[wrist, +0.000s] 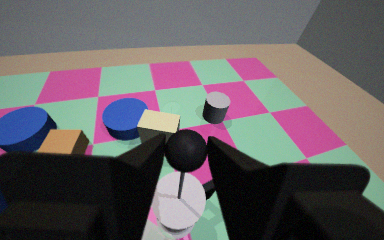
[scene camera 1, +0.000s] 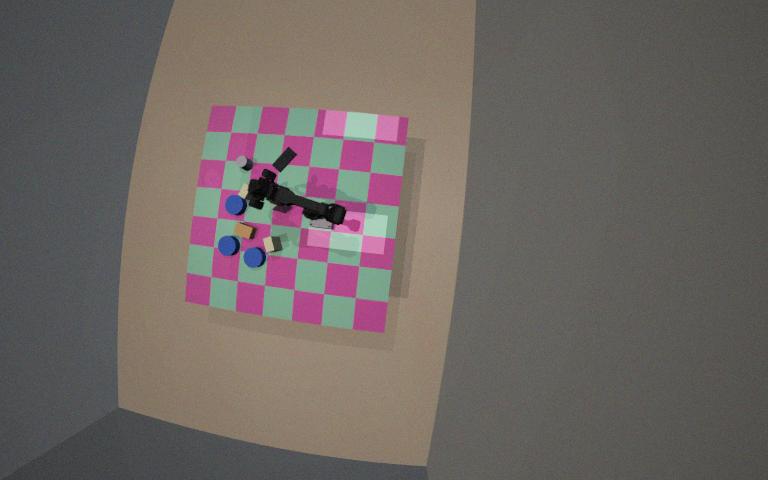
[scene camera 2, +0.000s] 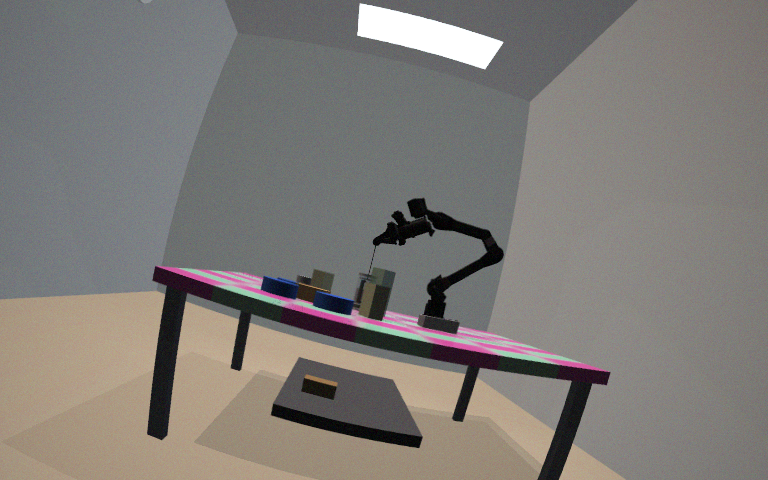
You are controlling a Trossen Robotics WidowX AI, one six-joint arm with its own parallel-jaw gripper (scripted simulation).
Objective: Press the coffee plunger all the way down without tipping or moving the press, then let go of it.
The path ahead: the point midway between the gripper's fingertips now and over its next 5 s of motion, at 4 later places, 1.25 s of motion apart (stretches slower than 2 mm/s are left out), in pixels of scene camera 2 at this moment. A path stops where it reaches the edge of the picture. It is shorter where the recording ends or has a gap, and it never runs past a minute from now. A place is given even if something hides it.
My gripper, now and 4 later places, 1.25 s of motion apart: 375, 240; 370, 245; 364, 257; 361, 262; 360, 263
